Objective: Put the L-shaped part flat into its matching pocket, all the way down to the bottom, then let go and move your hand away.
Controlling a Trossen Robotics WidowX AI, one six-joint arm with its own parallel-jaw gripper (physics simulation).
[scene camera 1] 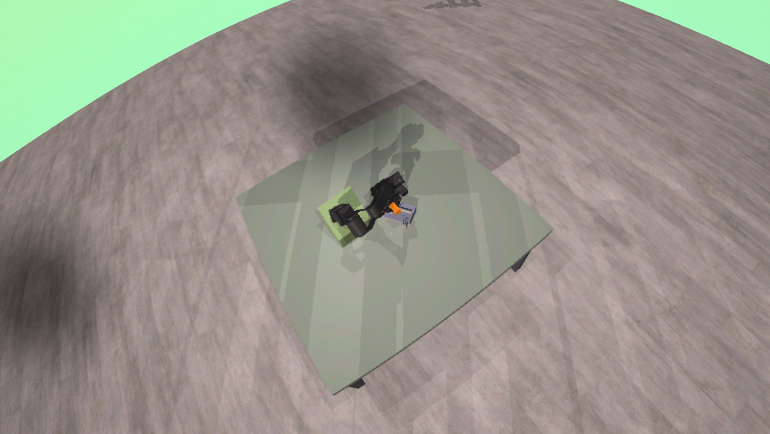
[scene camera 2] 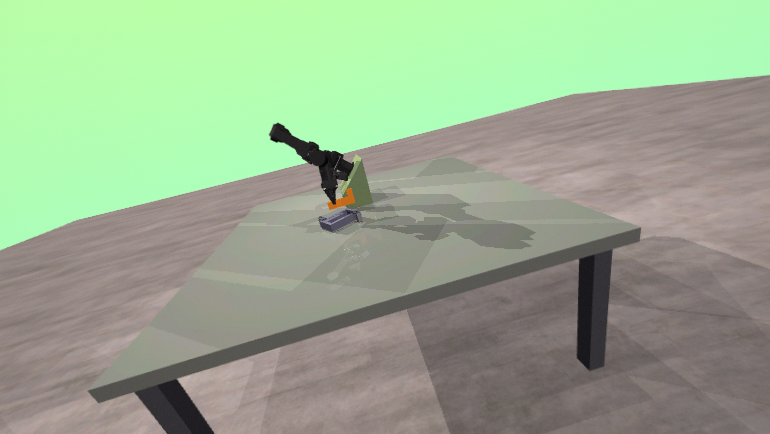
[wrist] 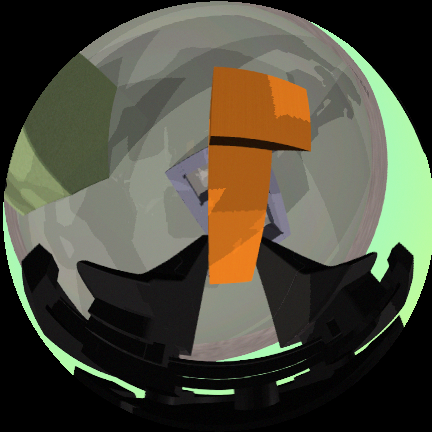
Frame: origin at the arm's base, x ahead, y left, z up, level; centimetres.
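Seen in the pictures: gripper, between the fingertips: (scene camera 1: pixel 395 208) (scene camera 2: pixel 334 204) (wrist: pixel 231 241); arm's base, origin of its link: (scene camera 1: pixel 336 214) (scene camera 2: pixel 350 169).
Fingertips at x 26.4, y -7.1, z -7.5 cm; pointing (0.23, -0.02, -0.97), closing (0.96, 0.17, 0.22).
Note:
Pixels of each thing's middle, then the offset from my fingertips to it. Level surfaces: height alone.
- orange L-shaped part, middle of its body: (wrist: pixel 238 209) (scene camera 2: pixel 340 198) (scene camera 1: pixel 390 203) dx -0.8, dy +2.8, dz +1.5 cm
- grey-violet pocket block, middle of its body: (wrist: pixel 239 205) (scene camera 2: pixel 339 218) (scene camera 1: pixel 400 211) dx +2.8, dy +0.9, dz -5.7 cm
- greenish-grey table, height of its surface: dz -8.1 cm
My gripper (wrist: pixel 231 241) (scene camera 2: pixel 334 202) is shut on the long arm of the orange L-shaped part (wrist: pixel 240 185) (scene camera 2: pixel 345 200) (scene camera 1: pixel 394 208). The part's short, thicker-looking end points away from the fingers in the wrist view. The grey-violet pocket block (scene camera 2: pixel 331 225) (scene camera 1: pixel 411 216) (wrist: pixel 188 196) stands on the table below the part, with a visible gap between them in scene camera 2. In the wrist view the block is turned at a slant to the part, which covers its middle, so the full outline of its pocket is hidden.
A green wedge-shaped block (scene camera 1: pixel 328 221) (scene camera 2: pixel 362 186) (wrist: pixel 70 125) stands beside the arm's base end, left of the pocket block in scene camera 1. The greenish-grey table (scene camera 1: pixel 431 280) (scene camera 2: pixel 258 323) bears everything and shows shadows of the arm.

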